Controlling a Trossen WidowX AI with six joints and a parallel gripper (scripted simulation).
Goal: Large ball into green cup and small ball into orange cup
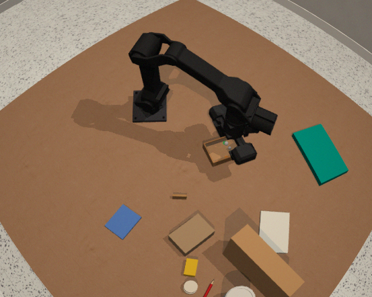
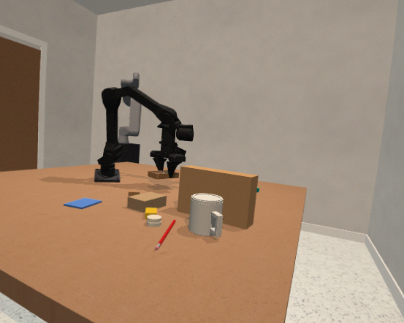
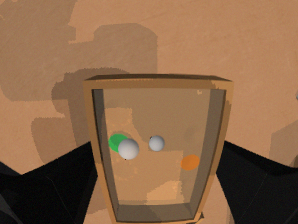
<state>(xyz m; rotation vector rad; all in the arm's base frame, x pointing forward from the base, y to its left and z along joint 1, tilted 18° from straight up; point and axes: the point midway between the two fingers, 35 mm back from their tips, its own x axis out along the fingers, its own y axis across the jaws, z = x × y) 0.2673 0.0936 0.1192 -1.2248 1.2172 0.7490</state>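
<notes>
My hand is 1 cm to the left of the wooden puzzle and 3 cm above it. The rest, counted from my hand: green slab (19 cm ahead, 28 cm to the left, 8 cm below); white slab (28 cm ahead, 5 cm to the right, 9 cm below); tan box (13 cm ahead, 24 cm to the right, 7 cm below).
</notes>
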